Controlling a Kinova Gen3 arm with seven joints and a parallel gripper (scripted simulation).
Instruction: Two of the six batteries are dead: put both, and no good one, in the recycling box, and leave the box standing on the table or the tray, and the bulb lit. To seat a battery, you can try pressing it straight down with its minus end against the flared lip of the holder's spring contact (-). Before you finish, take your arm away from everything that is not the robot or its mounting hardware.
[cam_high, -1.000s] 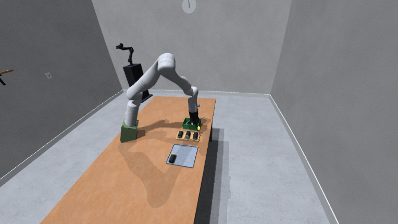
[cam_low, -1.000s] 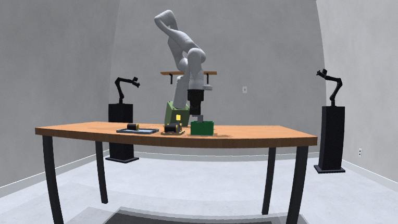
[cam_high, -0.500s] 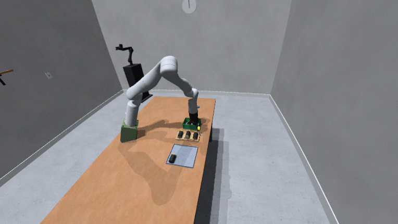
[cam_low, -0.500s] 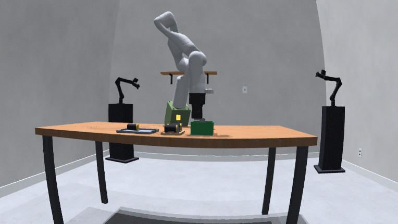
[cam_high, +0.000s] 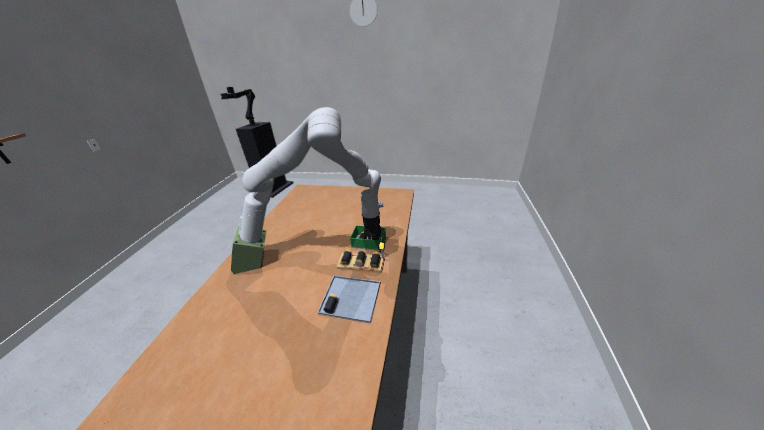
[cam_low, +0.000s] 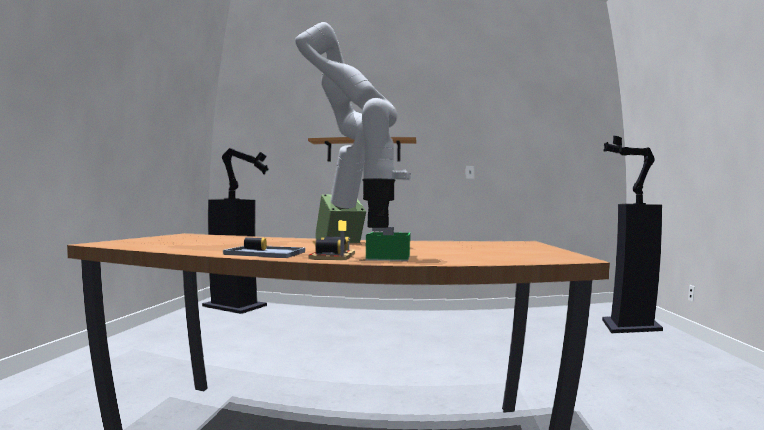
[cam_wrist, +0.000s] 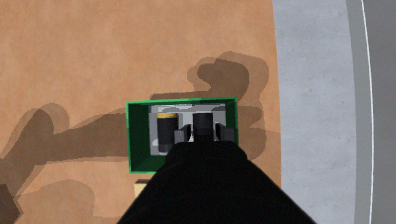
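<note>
Right now the green recycling box is 3 cm behind my hand, 1 cm to the right of it and 1 cm below it. From my hand the other things lie so: grey tray 33 cm to the right, 4 cm ahead, 2 cm below.
</note>
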